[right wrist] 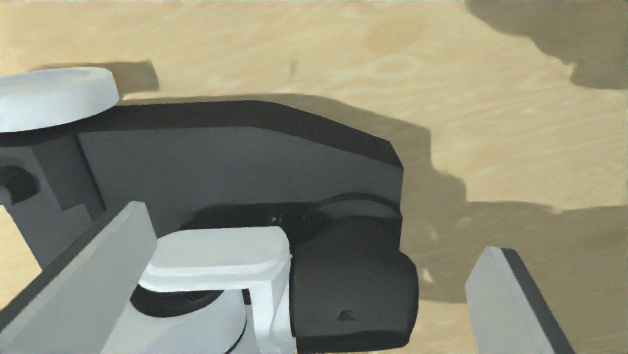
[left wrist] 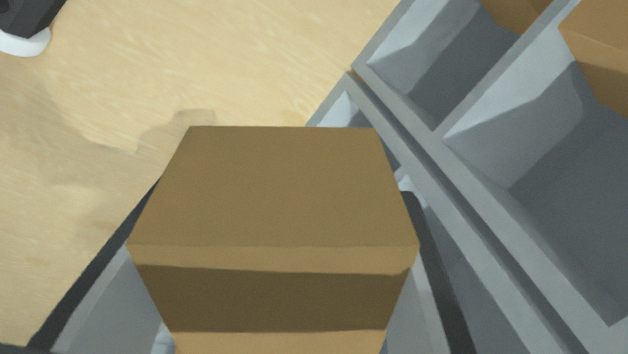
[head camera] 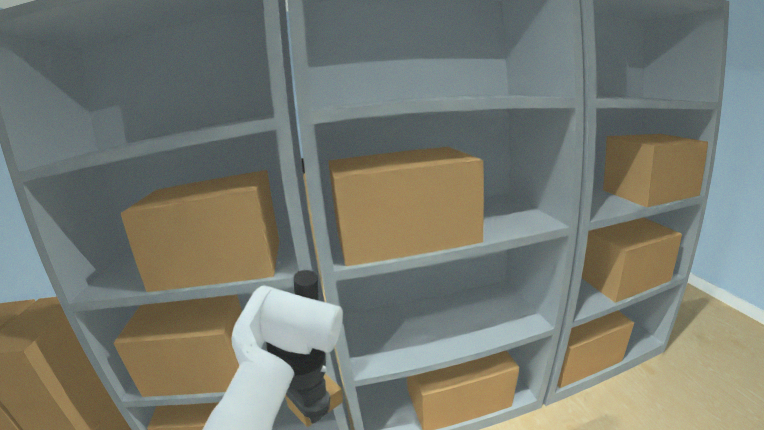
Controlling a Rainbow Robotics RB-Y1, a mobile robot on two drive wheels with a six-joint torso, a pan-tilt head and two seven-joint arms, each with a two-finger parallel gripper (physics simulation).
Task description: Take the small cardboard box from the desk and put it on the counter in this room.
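Frame: origin at the robot's base, x left, y down, z back, level; millimetres.
Where they show: left gripper, fingertip midpoint: [left wrist: 286,205] [head camera: 304,407]; right gripper, fingertip midpoint: [right wrist: 309,244].
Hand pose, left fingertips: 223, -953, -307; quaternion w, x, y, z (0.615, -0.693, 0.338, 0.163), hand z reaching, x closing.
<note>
After its pixels a point has its place, as x, y, z.
The small cardboard box [head camera: 333,392] {163, -983, -323} [left wrist: 280,200] {233, -973, -289} is held between the fingers of my left gripper [head camera: 316,412] {223, -953, -307} [left wrist: 286,205] {223, -953, -307}. In the head camera it shows low in the picture, partly hidden by the dark gripper, in front of the grey shelves. In the left wrist view the box covers the lower middle, with a finger along each side. My right gripper [right wrist: 309,244] {-327, -552, 414} is open, its two fingers wide apart, with parts of the robot's base below it. The desk and the counter do not show in these views.
Three tall grey shelf units [head camera: 577,53] {-589, -1600, -1004} [left wrist: 430,200] {245, -629, -793} stand close ahead, side by side, with larger cardboard boxes [head camera: 411,208] {4, -1142, -875} [head camera: 203,235] {601, -1154, -723} [head camera: 630,261] {-987, -743, -1127} on their boards. Tall brown cardboard boxes [head camera: 66,368] {1497, -608, -618} stand at the lower left. The wooden floor [head camera: 711,368] {-1724, -1, -1035} shows at the lower right, beside a blue wall [head camera: 748,160] {-2362, -1063, -1699}.
</note>
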